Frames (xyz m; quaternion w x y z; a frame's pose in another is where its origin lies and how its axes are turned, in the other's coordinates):
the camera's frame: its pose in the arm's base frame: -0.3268 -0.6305 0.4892 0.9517 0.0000 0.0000 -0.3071
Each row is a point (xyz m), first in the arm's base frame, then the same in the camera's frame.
Working: the arm's base frame: its pose in the camera's frame: -0.1034 0.7026 -0.4892 0.9517 0.0000 0.0000 0.3071

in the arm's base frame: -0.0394 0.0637 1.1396
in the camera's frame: -0.1726 0.7313 0.6504
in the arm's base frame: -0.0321 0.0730 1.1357
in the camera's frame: -0.1721 0.7431 0.6465
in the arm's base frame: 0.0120 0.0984 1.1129
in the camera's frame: -0.1512 0.7895 0.6237
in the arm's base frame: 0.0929 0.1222 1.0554
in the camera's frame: -0.0994 0.8560 0.5662
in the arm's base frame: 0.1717 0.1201 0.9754
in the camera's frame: -0.0343 0.9004 0.4862
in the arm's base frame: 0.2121 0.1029 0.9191
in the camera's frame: 0.0086 0.9101 0.4299
